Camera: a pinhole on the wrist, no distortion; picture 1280 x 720 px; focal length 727.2 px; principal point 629.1 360.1 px. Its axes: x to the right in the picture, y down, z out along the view. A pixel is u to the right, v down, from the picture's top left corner.
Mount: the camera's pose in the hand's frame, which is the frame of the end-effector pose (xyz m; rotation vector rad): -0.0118 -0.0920 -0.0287 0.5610 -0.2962 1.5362
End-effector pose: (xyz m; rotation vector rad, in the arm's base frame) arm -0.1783 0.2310 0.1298 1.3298 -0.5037 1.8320
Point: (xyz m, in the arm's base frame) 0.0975 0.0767 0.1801
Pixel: 1003 583
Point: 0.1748 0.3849 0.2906
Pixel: 368 78
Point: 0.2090 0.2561 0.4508
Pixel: 690 39
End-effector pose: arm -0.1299 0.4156 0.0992 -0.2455 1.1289 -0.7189
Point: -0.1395 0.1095 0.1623
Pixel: outside the picture
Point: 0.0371 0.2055 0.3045
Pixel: 780 407
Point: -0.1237 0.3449 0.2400
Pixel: outside the picture
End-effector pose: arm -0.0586 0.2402 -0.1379 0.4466 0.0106 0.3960
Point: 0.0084 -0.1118 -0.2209
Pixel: 57 684
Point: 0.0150 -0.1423 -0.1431
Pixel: 319 638
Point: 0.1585 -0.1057 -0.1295
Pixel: 349 281
